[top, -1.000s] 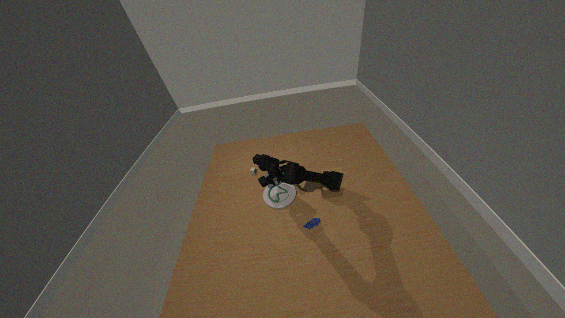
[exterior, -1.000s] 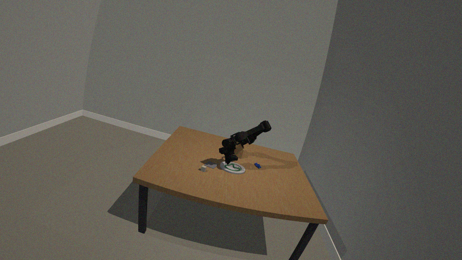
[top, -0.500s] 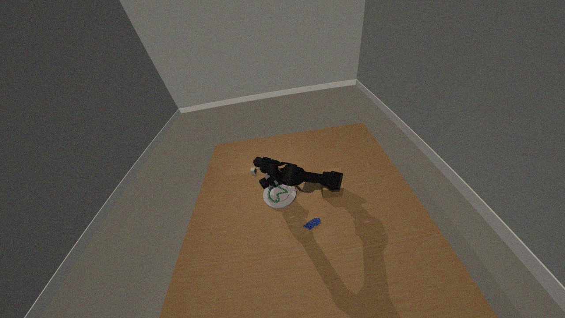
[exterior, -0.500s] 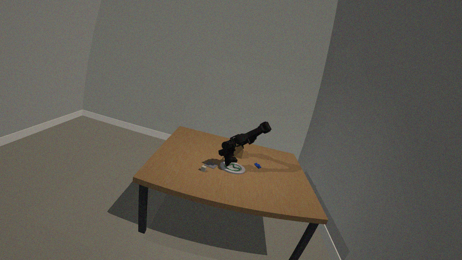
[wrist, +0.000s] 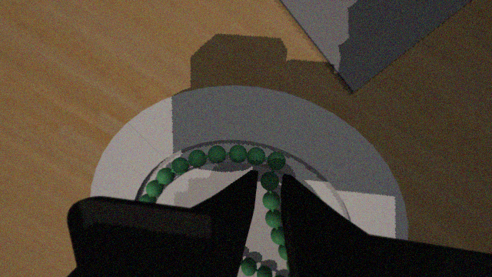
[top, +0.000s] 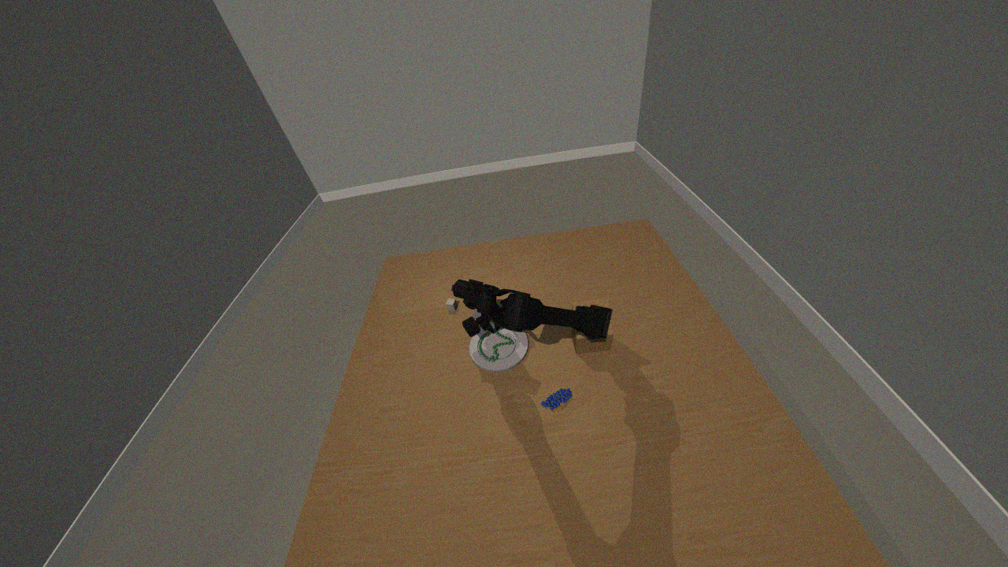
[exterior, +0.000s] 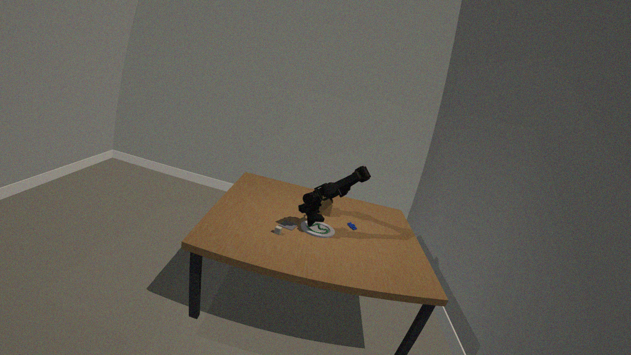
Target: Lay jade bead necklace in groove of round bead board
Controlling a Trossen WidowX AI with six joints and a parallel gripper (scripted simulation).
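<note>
Now: gripper tip 50 mm to the right of the round bead board, 10 mm past it and 10 mm above it. Also, from my gripper tip: pale block (170 mm ahead, 150 mm to the right); flat grey plate (110 mm to the right, 30 mm ahead, 10 mm below).
</note>
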